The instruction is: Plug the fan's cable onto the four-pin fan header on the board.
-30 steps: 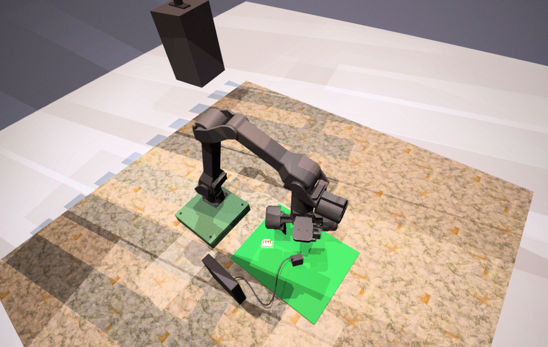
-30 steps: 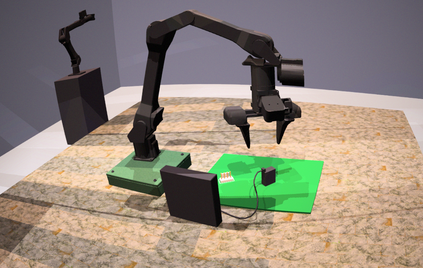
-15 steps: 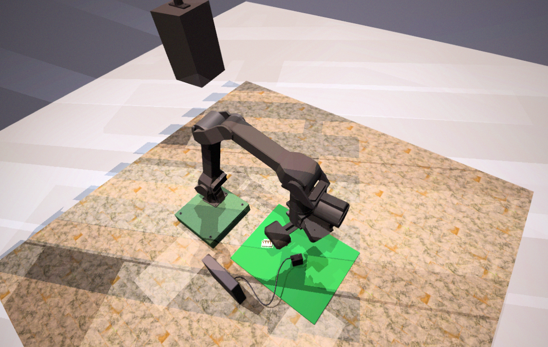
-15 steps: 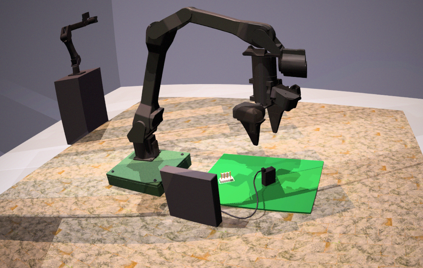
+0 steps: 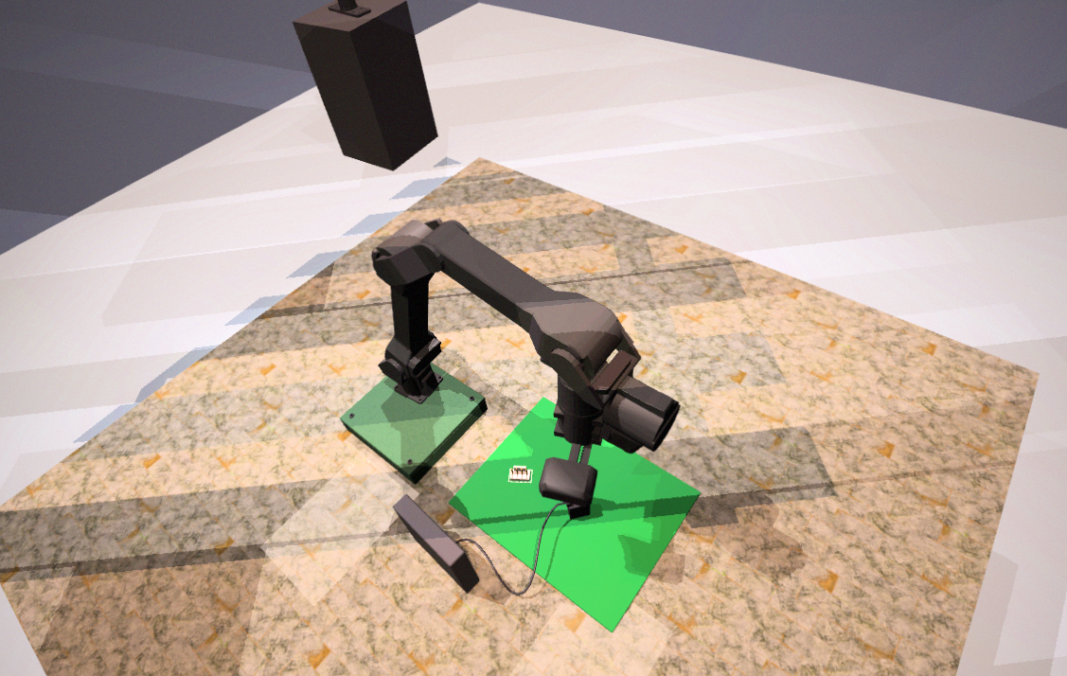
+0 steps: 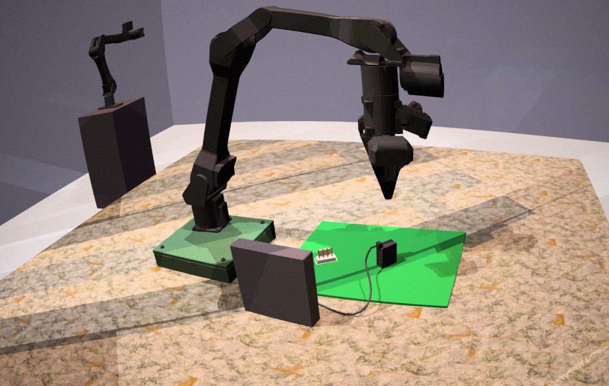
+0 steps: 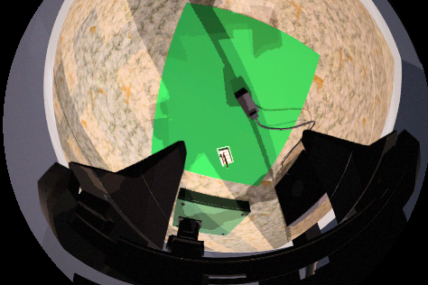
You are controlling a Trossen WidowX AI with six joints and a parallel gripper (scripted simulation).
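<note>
Right now the dark fan plug is 2 cm to the right of my gripper tip and 11 cm below it. Round my gripper tip: green board: 1 cm behind, 15 cm below; dark fan: 13 cm behind, 17 cm to the right, 8 cm below; four-pin fan header: 10 cm behind, 1 cm to the right, 14 cm below.
</note>
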